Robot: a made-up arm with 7 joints. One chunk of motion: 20 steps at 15 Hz.
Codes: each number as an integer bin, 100 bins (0 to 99) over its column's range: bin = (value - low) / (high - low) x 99, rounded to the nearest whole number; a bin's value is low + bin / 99 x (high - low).
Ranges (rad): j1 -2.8..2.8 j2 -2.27..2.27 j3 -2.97..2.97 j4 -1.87..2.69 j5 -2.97..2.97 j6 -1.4..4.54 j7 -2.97..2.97
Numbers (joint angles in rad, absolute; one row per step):
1: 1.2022 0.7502 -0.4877 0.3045 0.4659 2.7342 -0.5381
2: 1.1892 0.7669 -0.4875 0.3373 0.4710 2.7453 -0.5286
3: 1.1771 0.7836 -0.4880 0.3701 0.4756 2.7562 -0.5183
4: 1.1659 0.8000 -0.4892 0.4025 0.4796 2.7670 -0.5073
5: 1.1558 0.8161 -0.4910 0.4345 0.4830 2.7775 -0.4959
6: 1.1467 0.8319 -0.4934 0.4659 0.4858 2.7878 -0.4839
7: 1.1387 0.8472 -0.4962 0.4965 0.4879 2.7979 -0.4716
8: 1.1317 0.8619 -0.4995 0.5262 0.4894 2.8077 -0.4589
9: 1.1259 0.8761 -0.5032 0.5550 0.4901 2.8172 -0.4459
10: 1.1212 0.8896 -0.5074 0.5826 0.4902 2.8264 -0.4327
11: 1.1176 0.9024 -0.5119 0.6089 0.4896 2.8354 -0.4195
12: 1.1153 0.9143 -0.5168 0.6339 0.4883 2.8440 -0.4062
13: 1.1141 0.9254 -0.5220 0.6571 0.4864 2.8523 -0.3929
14: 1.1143 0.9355 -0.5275 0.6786 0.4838 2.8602 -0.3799
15: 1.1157 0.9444 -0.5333 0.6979 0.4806 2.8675 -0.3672
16: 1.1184 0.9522 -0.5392 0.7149 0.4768 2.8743 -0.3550
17: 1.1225 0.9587 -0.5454 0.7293 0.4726 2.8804 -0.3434
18: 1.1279 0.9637 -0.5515 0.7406 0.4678 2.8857 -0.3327
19: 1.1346 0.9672 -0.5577 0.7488 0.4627 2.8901 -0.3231
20: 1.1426 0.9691 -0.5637 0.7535 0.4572 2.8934 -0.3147
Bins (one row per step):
1: 71 66 41 47 57 69 41
2: 71 66 41 48 57 69 41
3: 70 67 41 49 57 69 41
4: 70 67 41 49 57 69 41
5: 70 67 41 50 58 70 41
6: 70 68 41 51 58 70 41
7: 70 68 41 51 58 70 42
8: 70 68 41 52 58 70 42
9: 69 69 41 53 58 70 42
10: 69 69 41 53 58 70 42
11: 69 69 41 54 58 71 43
12: 69 69 41 54 58 71 43
13: 69 70 41 55 58 71 43
14: 69 70 41 55 58 71 43
15: 69 70 41 56 58 71 43
16: 69 70 41 56 57 71 44
17: 69 70 40 56 57 71 44
18: 69 71 40 57 57 71 44
19: 70 71 40 57 57 72 44
20: 70 71 40 57 57 72 44

